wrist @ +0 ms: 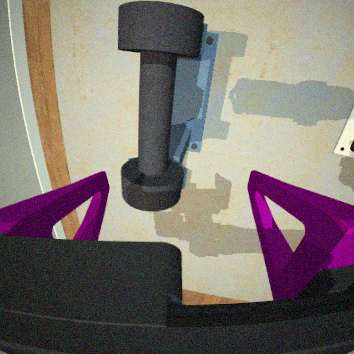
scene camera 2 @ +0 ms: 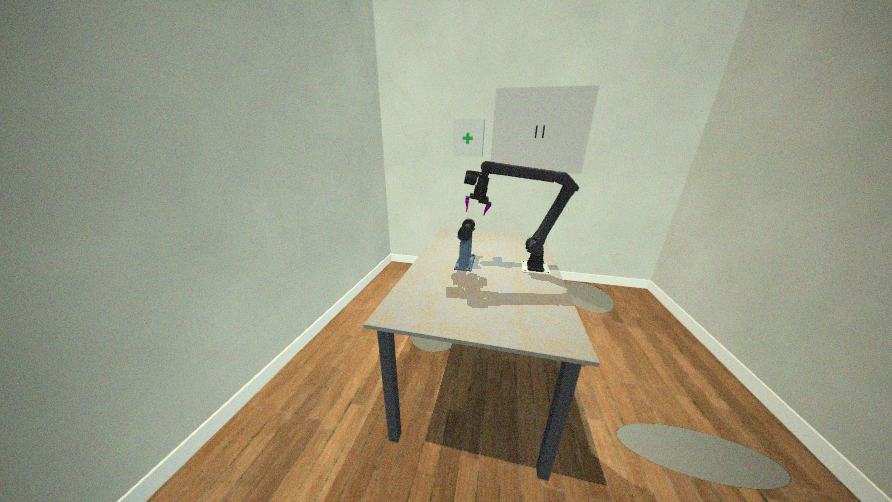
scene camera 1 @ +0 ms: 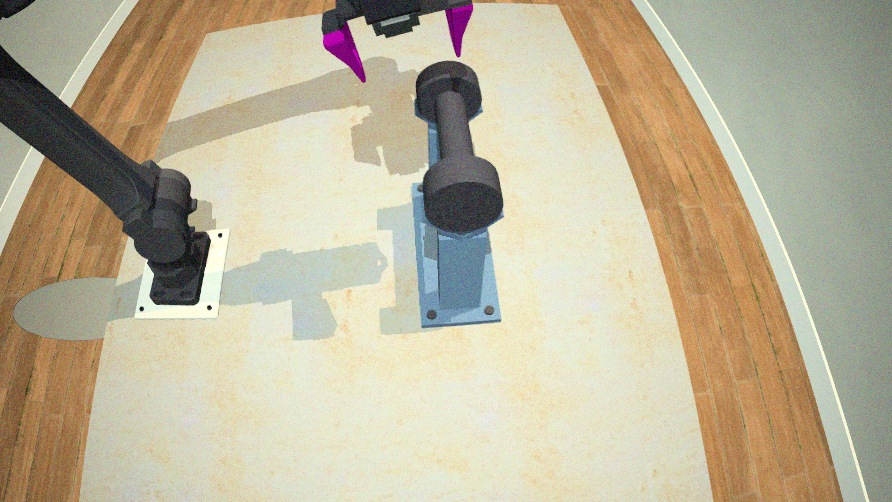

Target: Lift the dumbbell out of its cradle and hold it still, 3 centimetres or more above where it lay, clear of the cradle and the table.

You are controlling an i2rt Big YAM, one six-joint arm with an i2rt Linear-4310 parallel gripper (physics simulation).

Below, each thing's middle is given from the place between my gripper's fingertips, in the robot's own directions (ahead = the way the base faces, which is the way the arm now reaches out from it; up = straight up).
Scene:
I see the blue cradle (scene camera 1: 457, 285) 21 cm below my hand, 4 cm ahead of it and 1 cm to the right of it.

